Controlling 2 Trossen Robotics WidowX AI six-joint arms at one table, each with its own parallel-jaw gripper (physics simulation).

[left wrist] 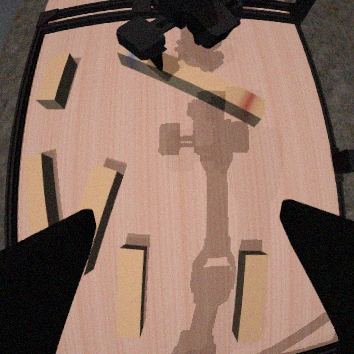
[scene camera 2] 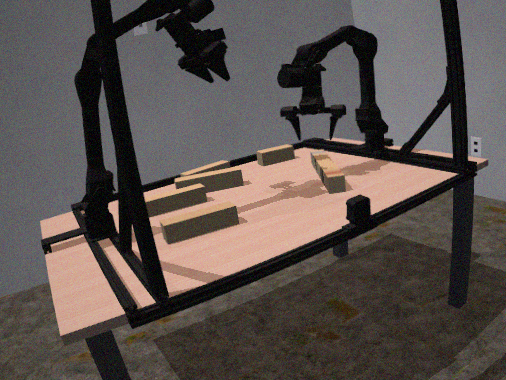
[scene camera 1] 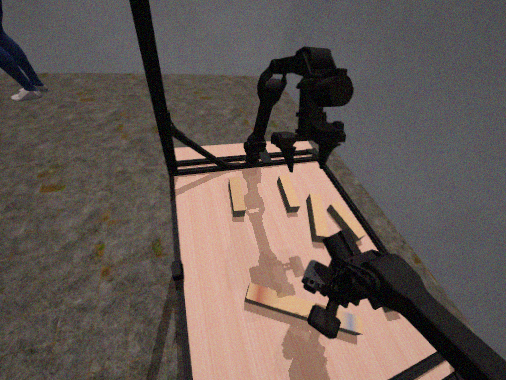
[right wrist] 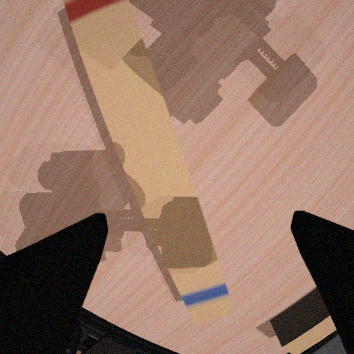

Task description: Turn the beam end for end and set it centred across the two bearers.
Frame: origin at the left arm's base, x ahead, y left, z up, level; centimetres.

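Seen in the pictures: left gripper, between the fingertips: (left wrist: 188,214) (scene camera 2: 220,81) (scene camera 1: 306,170); right gripper, between the fingertips: (left wrist: 178,55) (scene camera 2: 315,140) (scene camera 1: 319,297) (right wrist: 201,222); left arm's base, origin of its link: (scene camera 2: 101,235) (scene camera 1: 251,159); right arm's base, origin of its link: (scene camera 2: 375,150).
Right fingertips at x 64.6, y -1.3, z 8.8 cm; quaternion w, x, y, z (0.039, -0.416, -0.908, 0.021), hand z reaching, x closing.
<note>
Pixels of each thing's top centre, then the offset from my right fingertips to it.
- beam, centre of its top: (right wrist: 155,170) (left wrist: 189,72) (scene camera 2: 325,161) (scene camera 1: 305,307) dx +0.9, dy -2.4, dz -6.3 cm
- shorter block, centre of its top: (right wrist: 326,327) (left wrist: 51,74) (scene camera 2: 274,148) dx +3.6, dy +28.0, dz -6.0 cm
The beam (scene camera 1: 280,298) (scene camera 2: 334,181) (left wrist: 210,86) (right wrist: 145,135) is a long pale wooden bar lying slantwise on the table, with a red band near one end and a blue band near the other. Two parallel blocks, seemingly the bearers, lie apart: one bearer (scene camera 1: 237,196) (scene camera 2: 200,222) (left wrist: 252,295) and the other bearer (scene camera 1: 288,194) (scene camera 2: 177,198) (left wrist: 130,292). My left gripper (scene camera 2: 220,80) (left wrist: 188,214) is open and empty, high above the blocks. My right gripper (scene camera 2: 315,139) (right wrist: 201,222) is open and empty above the beam's blue-banded part, which it partly hides in scene camera 1.
Other wooden blocks lie near: one block (scene camera 1: 317,217) (scene camera 2: 210,179) (left wrist: 102,190) beside the bearers, another block (scene camera 1: 346,222) (left wrist: 36,190) near the frame rail, and a shorter block (scene camera 2: 276,155) (left wrist: 57,82) nearer the beam. A black frame (scene camera 2: 250,272) edges the table.
</note>
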